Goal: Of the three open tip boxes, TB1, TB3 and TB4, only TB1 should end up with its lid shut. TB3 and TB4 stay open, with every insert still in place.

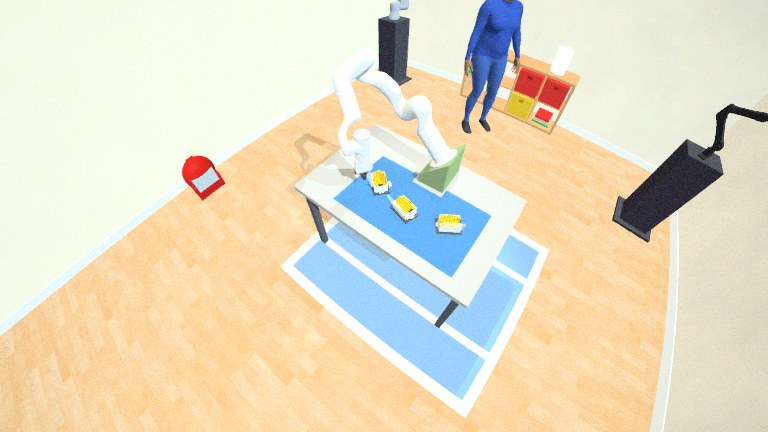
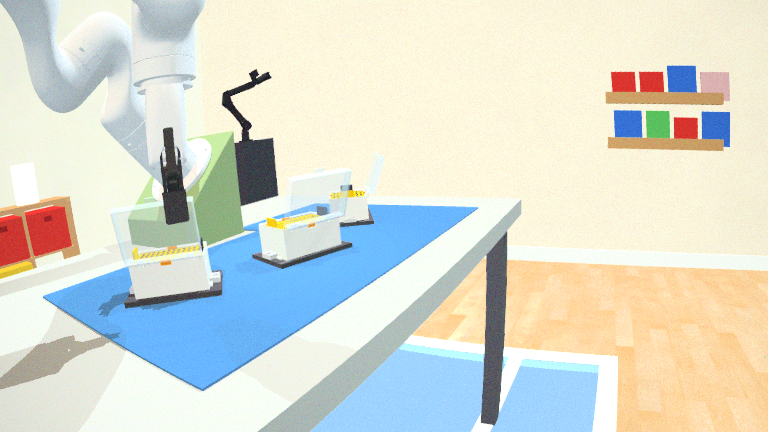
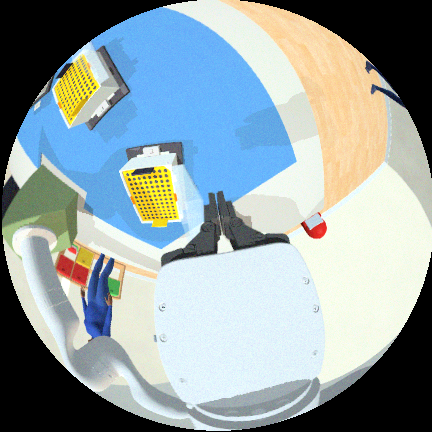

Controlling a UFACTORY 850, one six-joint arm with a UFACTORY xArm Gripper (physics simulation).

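Three white tip boxes with yellow inserts stand on black bases with clear lids raised. Their labels are too small to read. The nearest box (image 1: pixel 380 189) (image 2: pixel 171 282) (image 3: pixel 165 160) has its insert (image 2: pixel 169 253) (image 3: pixel 152 192) in place and its lid (image 2: pixel 153 231) (image 3: pixel 192 200) upright. The middle box (image 1: pixel 411 214) (image 2: pixel 314 242) (image 3: pixel 103 86) and the far box (image 1: pixel 450 228) (image 2: pixel 356 211) are open with inserts in. My gripper (image 1: pixel 364 176) (image 2: pixel 176 221) (image 3: pixel 216 200) is shut and empty, fingertips beside the nearest box's raised lid, near its upper edge. Contact is unclear.
The boxes stand on a blue mat (image 1: pixel 451 257) (image 2: pixel 257 322) (image 3: pixel 225 100) on a pale table (image 1: pixel 494 201) (image 2: pixel 375 298). My arm rises from a green wedge base (image 1: pixel 441 177) (image 2: pixel 220 198) (image 3: pixel 42 207) beside the mat. A blue figure (image 1: pixel 495 32) (image 3: pixel 98 310) stands beyond the table.
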